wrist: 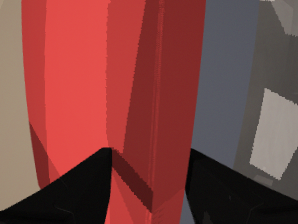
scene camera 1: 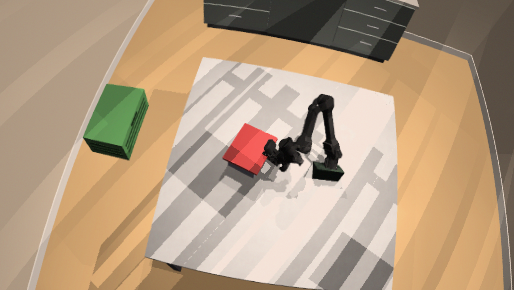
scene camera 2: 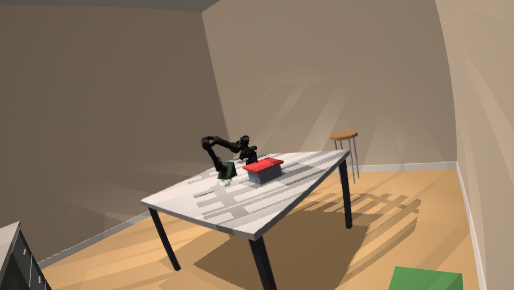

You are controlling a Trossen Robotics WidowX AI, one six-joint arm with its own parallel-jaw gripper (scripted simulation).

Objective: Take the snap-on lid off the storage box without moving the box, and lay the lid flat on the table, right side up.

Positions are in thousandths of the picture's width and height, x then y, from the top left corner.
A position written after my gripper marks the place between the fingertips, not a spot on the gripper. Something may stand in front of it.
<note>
I see my gripper (wrist: 495, 708) and a red lid (scene camera 1: 478, 522).
The red lid also shows in the wrist view (wrist: 435, 373).
</note>
